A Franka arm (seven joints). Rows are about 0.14 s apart.
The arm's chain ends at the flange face. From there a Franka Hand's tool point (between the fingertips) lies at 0.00 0.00 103.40 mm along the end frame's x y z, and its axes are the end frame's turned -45 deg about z.
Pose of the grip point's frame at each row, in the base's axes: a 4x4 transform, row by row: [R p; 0 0 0 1], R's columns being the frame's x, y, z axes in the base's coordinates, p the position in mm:
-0.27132 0.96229 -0.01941 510.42; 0.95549 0.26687 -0.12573 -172.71; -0.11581 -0.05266 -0.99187 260.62; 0 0 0 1
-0.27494 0.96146 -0.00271 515.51; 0.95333 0.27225 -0.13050 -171.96; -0.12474 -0.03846 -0.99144 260.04; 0 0 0 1
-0.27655 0.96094 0.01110 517.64; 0.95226 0.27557 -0.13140 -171.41; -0.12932 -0.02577 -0.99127 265.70; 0 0 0 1
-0.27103 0.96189 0.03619 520.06; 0.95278 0.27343 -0.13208 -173.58; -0.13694 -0.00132 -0.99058 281.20; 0 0 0 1
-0.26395 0.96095 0.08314 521.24; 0.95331 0.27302 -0.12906 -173.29; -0.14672 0.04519 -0.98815 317.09; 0 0 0 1
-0.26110 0.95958 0.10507 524.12; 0.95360 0.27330 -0.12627 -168.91; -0.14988 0.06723 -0.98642 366.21; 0 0 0 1
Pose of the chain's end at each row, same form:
0.48859 0.87229 -0.01941 512.43; 0.86434 -0.48693 -0.12573 -159.71; -0.11913 0.04465 -0.99187 363.18; 0 0 0 1
0.48544 0.87427 -0.00271 515.79; 0.86662 -0.48160 -0.13050 -158.47; -0.11540 0.06101 -0.99144 362.55; 0 0 0 1
0.48394 0.87504 0.01110 516.49; 0.86821 -0.47849 -0.13140 -157.82; -0.10967 0.07322 -0.99127 368.20; 0 0 0 1
0.48851 0.87181 0.03619 516.32; 0.86706 -0.48037 -0.13208 -159.92; -0.09776 0.09590 -0.99058 383.63; 0 0 0 1
0.49285 0.86614 0.08314 512.64; 0.86715 -0.48104 -0.12906 -159.95; -0.07179 0.13570 -0.98815 419.26; 0 0 0 1
0.49390 0.86315 0.10507 513.26; 0.86755 -0.48104 -0.12627 -155.85; -0.05844 0.15352 -0.98642 468.21; 0 0 0 1

